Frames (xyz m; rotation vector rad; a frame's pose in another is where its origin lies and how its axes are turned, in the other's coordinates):
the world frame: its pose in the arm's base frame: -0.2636 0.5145 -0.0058 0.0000 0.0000 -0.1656
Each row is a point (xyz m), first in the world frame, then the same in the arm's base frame.
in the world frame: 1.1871 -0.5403 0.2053
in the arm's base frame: 0.8182 -0.2141 0.1995
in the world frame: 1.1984 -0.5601 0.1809
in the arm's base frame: 0.8261 -0.2355 0.1751
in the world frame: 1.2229 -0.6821 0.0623
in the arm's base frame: 0.8301 -0.3599 0.0565
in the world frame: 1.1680 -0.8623 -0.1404
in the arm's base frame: 0.7463 -0.5285 -0.1462
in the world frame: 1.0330 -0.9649 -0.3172
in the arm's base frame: 0.5962 -0.6075 -0.3230
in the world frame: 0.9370 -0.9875 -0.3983
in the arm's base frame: 0.4978 -0.6139 -0.4041
